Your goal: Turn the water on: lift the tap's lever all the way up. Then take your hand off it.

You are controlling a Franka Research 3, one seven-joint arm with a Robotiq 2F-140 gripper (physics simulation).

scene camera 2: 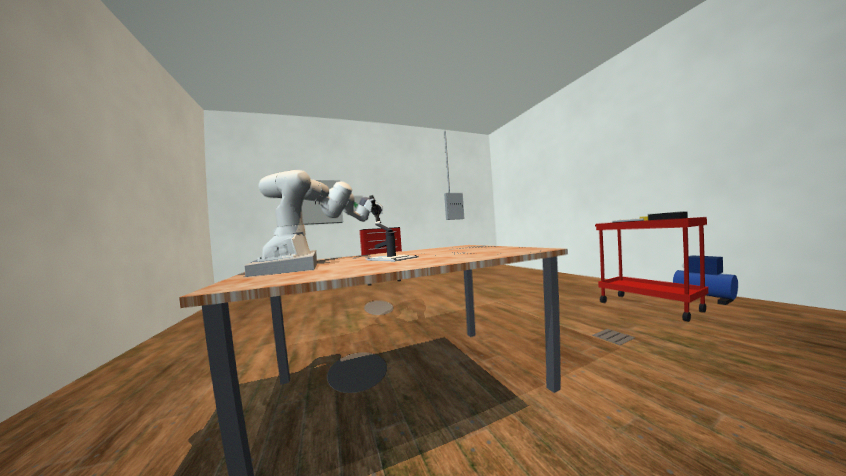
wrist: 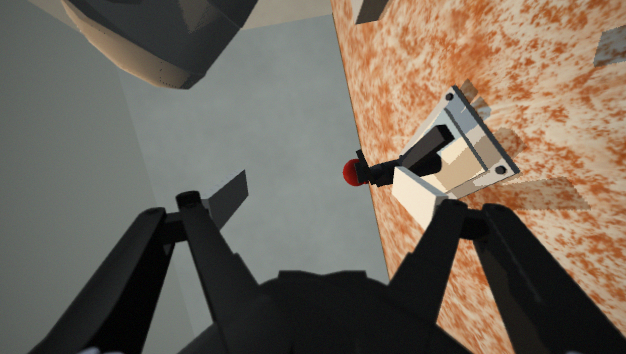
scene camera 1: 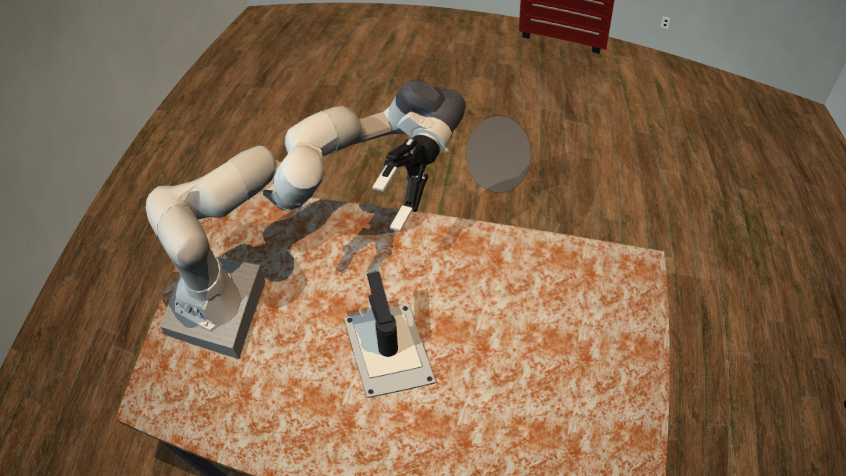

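Observation:
A black tap [scene camera 1: 387,342] [scene camera 2: 391,243] [wrist: 431,164] stands upright on a pale plate screwed to the table. Its lever [scene camera 1: 379,300] [scene camera 2: 384,226] points out from the tap's top; in scene camera 2 it slants up a little towards its free end. My gripper [scene camera 1: 391,198] [scene camera 2: 378,218] [wrist: 319,181] is open, with nothing between its white-tipped fingers. It hangs above the table's far edge, beyond the lever's free end. In the wrist view the right fingertip overlaps the tap's outline; a gap shows in scene camera 1. Whether they touch is hard to tell in scene camera 2.
The orange-mottled table [scene camera 1: 550,355] [scene camera 2: 485,255] [wrist: 550,115] carries the arm's grey base block [scene camera 1: 251,307] [scene camera 2: 281,269] at the left. A red drawer cabinet [scene camera 1: 564,23] stands beyond it. A red cart [scene camera 2: 650,288] stands to the right. A red round thing [wrist: 351,172] shows past the table edge.

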